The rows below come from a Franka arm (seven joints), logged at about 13 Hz.
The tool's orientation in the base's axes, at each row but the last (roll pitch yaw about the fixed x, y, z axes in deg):
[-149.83, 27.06, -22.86]
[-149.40, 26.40, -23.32]
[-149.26, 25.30, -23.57]
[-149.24, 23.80, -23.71]
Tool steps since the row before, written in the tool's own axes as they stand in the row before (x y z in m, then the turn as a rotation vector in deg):
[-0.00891, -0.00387, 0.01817, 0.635, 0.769, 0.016]
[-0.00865, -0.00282, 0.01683, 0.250, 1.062, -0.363]
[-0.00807, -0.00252, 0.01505, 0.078, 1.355, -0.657]
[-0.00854, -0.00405, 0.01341, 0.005, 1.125, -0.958]
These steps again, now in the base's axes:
[-0.00823, 0.01701, -0.00820, 0.098, -0.754, -0.645]
[-0.00809, 0.01546, -0.00784, -0.323, -1.058, -0.316]
[-0.00731, 0.01394, -0.00708, -0.585, -1.382, -0.149]
[-0.00649, 0.01414, -0.00520, -0.490, -1.376, 0.225]

